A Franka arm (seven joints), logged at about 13 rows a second.
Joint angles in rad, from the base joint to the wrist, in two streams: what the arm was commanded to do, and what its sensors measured. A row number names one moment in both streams.
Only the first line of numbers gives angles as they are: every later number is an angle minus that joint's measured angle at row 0.
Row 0, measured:
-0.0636 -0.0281 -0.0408 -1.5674 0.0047 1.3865 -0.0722
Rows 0 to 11, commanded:
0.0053 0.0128 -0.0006 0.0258 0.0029 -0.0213 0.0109
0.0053 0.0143 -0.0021 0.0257 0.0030 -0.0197 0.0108
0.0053 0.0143 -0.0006 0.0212 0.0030 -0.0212 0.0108
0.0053 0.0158 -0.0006 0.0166 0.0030 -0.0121 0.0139
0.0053 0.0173 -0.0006 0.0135 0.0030 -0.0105 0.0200
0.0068 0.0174 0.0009 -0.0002 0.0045 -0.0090 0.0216
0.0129 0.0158 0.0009 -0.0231 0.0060 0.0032 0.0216
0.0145 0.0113 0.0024 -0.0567 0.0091 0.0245 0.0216
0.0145 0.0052 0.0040 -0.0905 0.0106 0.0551 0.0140
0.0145 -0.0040 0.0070 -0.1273 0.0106 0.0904 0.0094
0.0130 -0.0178 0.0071 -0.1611 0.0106 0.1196 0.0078
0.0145 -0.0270 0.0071 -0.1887 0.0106 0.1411 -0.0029
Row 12, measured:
0.0099 0.0175 0.0085 -0.1165 0.0021 0.0943 0.0025
